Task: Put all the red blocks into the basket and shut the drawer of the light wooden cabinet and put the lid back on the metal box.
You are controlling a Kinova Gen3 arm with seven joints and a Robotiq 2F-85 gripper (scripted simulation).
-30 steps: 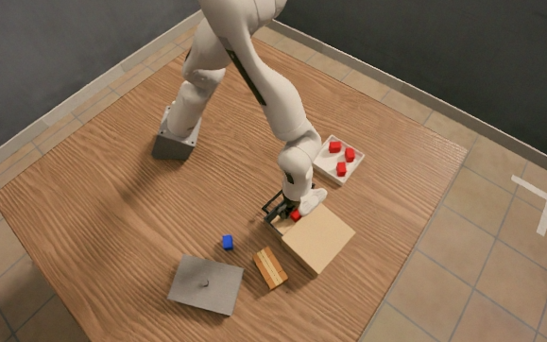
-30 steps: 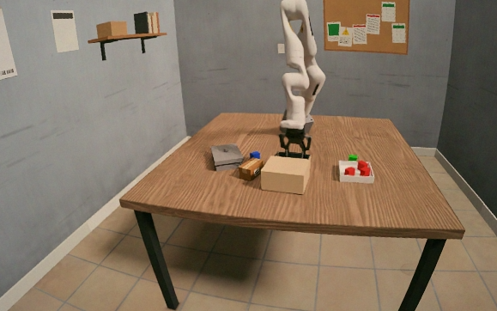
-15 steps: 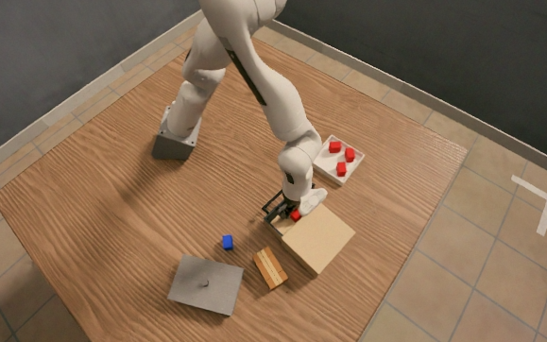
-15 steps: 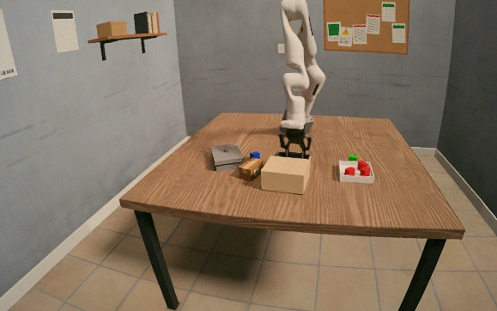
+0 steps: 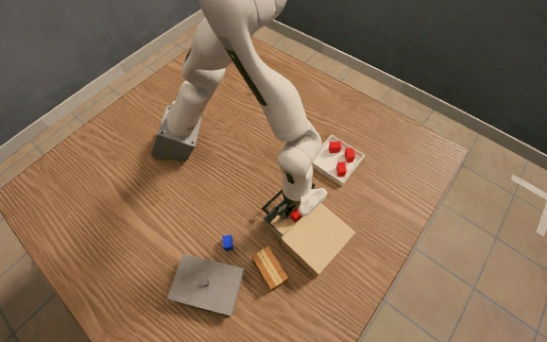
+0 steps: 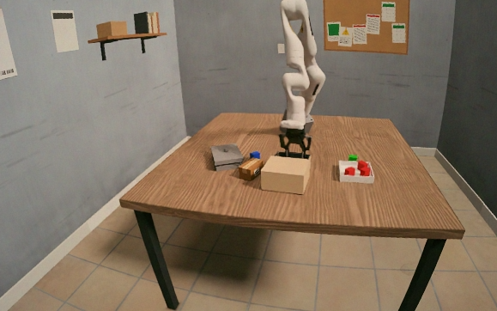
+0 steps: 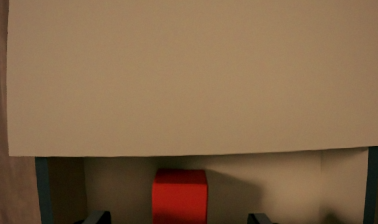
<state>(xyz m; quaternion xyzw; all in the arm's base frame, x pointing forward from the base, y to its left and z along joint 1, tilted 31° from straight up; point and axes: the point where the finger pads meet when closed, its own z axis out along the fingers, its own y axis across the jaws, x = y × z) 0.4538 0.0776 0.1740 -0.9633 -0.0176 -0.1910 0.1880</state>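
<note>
My gripper is now 6 cm short of the light wooden cabinet, 4 cm above it and 1 cm to the left of it. The rest, counted from my hand: white basket (26 cm to the left, 8 cm behind, 7 cm below); blue block (22 cm to the right, 6 cm below, 5 cm behind); brown cardboard box (16 cm to the right, 9 cm ahead, 5 cm below).
</note>
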